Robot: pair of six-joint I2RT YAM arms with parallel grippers.
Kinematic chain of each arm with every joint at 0, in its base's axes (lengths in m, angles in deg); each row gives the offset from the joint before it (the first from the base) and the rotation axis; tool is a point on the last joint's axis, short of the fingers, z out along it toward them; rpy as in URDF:
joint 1: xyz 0 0 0.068 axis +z
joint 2: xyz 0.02 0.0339 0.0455 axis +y
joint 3: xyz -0.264 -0.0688 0 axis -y
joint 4: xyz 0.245 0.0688 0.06 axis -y
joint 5: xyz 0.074 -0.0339 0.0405 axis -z
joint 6: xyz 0.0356 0 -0.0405 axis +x
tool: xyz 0 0 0 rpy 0 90 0
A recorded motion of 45 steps. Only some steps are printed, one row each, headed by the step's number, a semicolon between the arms.
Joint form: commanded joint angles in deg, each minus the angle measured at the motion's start. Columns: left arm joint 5, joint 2, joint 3, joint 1, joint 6, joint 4; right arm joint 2, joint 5, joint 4, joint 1, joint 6, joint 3.
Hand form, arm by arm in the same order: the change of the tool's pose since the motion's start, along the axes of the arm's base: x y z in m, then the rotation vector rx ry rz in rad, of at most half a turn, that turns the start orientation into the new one. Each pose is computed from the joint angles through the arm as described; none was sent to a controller.
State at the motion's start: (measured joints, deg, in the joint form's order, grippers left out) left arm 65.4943 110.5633 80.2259 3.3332 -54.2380 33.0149; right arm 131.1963 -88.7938 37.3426 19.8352 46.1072 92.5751
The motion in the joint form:
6: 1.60 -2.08 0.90 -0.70 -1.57 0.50; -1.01 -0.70 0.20 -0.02 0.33 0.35
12: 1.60 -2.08 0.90 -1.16 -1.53 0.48; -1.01 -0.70 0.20 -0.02 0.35 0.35
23: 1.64 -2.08 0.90 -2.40 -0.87 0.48; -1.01 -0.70 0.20 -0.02 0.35 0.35
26: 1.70 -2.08 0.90 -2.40 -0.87 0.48; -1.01 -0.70 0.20 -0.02 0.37 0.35
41: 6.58 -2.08 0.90 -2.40 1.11 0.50; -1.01 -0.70 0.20 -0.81 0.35 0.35
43: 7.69 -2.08 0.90 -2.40 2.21 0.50; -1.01 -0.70 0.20 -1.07 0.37 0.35
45: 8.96 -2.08 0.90 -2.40 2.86 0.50; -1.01 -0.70 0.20 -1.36 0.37 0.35
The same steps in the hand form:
6: -0.0070 -0.0061 0.0211 -0.0070 -0.0361 -0.0409; -0.0013 -0.0007 0.0105 0.0075 -0.0201 0.0119
12: -0.0071 -0.0097 0.0211 -0.0068 -0.0363 -0.0489; -0.0013 -0.0007 0.0105 0.0073 -0.0198 0.0119
23: -0.0076 -0.0191 0.0211 -0.0022 -0.0466 -0.0709; -0.0013 -0.0007 0.0105 0.0073 -0.0198 0.0119
26: -0.0076 -0.0191 0.0211 -0.0021 -0.0466 -0.0719; -0.0013 -0.0007 0.0105 0.0072 -0.0195 0.0119
41: -0.0105 -0.0202 0.0208 0.0188 -0.0781 -0.1559; 0.0014 -0.0069 0.0105 0.0072 -0.0199 -0.0019
43: -0.0111 -0.0205 0.0208 0.0275 -0.0959 -0.1746; 0.0023 -0.0090 0.0105 0.0071 -0.0195 -0.0065
45: -0.0119 -0.0207 0.0207 0.0331 -0.1065 -0.1965; 0.0033 -0.0113 0.0105 0.0070 -0.0196 -0.0115

